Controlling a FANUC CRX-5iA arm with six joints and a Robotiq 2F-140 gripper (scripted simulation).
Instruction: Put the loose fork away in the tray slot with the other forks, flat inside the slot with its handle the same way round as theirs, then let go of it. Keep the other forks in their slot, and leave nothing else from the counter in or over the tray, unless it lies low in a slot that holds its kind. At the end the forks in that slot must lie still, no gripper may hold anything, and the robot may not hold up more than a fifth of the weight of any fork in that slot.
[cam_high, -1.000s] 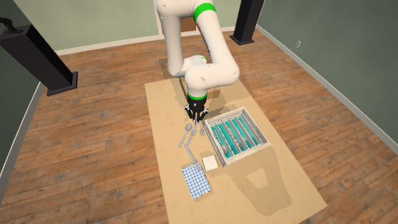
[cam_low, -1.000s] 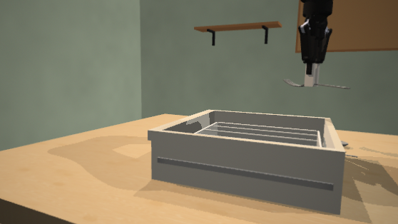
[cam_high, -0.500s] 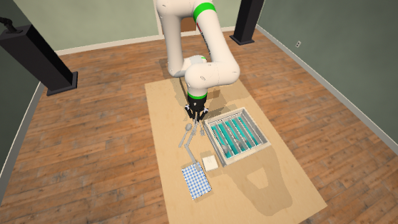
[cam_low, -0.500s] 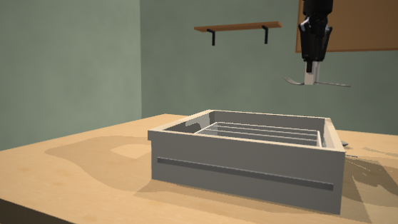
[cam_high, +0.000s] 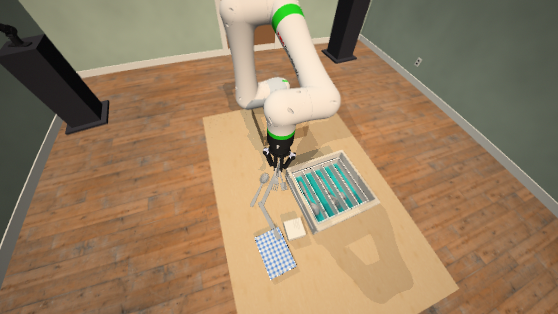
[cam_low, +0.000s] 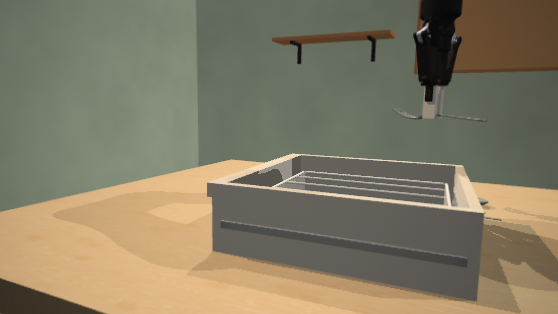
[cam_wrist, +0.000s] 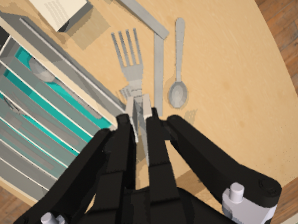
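Right now my hand is 120 mm short of the grey tray, 240 mm to the right of it and 160 mm above it. Also, from my hand: white block (220 mm ahead, 10 mm to the right, 190 mm below).
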